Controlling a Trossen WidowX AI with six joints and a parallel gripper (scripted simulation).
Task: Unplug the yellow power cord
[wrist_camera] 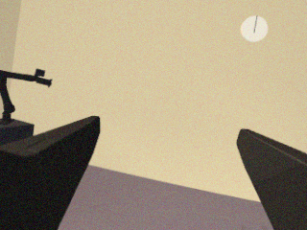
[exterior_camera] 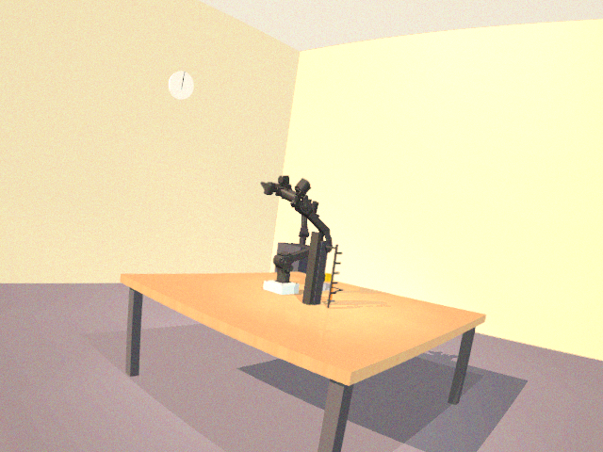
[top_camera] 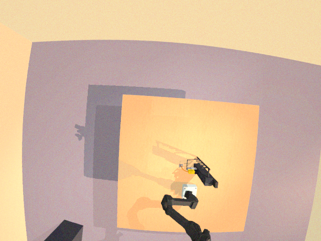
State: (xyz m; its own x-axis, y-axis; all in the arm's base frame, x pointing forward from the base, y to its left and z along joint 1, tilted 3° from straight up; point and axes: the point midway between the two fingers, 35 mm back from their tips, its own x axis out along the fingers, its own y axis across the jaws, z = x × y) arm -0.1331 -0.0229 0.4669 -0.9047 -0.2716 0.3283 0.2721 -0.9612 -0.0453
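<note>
Right now the yellow plug is 41 cm ahead of my gripper tip, 8 cm to the left of it and 40 cm below it. Round my gripper tip: black power strip (42 cm ahead, 1 cm to the left, 38 cm below).
</note>
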